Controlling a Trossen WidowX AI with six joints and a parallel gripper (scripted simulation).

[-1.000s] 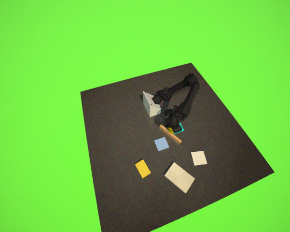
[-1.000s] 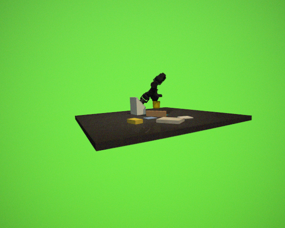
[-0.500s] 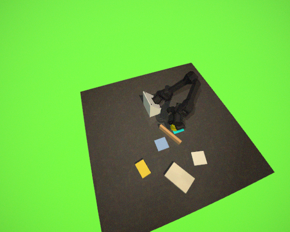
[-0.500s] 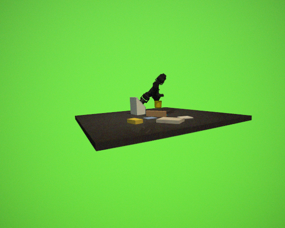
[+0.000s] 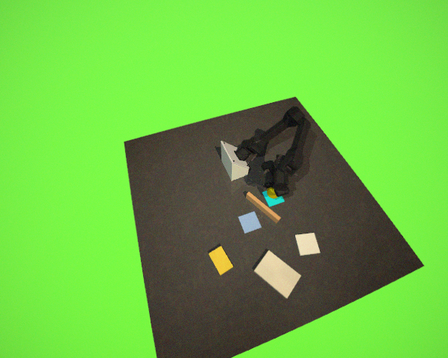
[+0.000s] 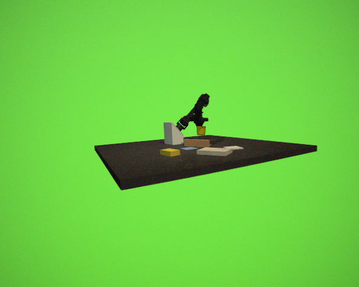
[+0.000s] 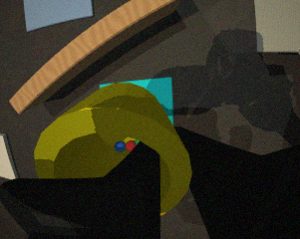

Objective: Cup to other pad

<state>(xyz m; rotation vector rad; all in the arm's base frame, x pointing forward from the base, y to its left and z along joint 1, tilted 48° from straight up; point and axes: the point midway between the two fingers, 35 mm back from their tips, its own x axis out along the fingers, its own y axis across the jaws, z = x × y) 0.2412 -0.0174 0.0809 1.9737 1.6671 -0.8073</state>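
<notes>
The cyan pad lies 2 cm ahead of my gripper tip, 2 cm to the left of it and 12 cm below it. Also, from my gripper tip: wooden bar: 5 cm ahead, 8 cm to the right, 10 cm below; then light blue pad: 8 cm ahead, 17 cm to the right, 12 cm below; then yellow cup: 2 cm ahead.
</notes>
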